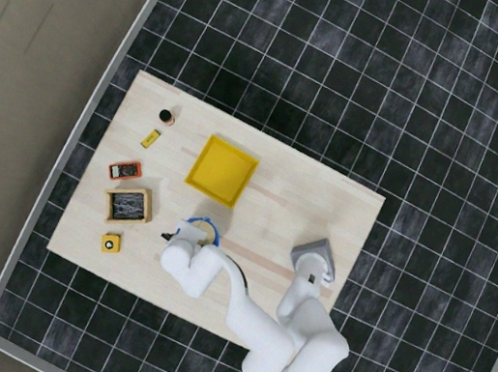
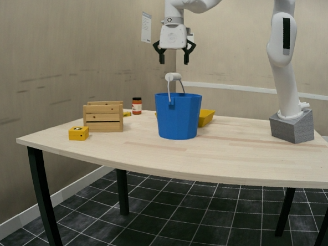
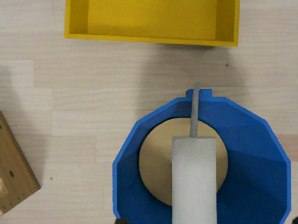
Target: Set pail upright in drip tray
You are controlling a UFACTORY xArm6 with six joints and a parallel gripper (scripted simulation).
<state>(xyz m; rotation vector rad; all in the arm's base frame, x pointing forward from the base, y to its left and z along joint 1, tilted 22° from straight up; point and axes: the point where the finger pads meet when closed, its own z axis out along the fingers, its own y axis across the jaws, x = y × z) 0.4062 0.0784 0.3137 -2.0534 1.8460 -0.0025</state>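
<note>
The wire handle lies 90 mm below my hand and 10 mm behind it. From my hand the other things lie so: blue pail: 150 mm below, 10 mm behind; then wooden crate: 290 mm ahead, 230 mm below, 60 mm to the left; then yellow drip tray: 280 mm to the right, 260 mm below, 60 mm ahead.
</note>
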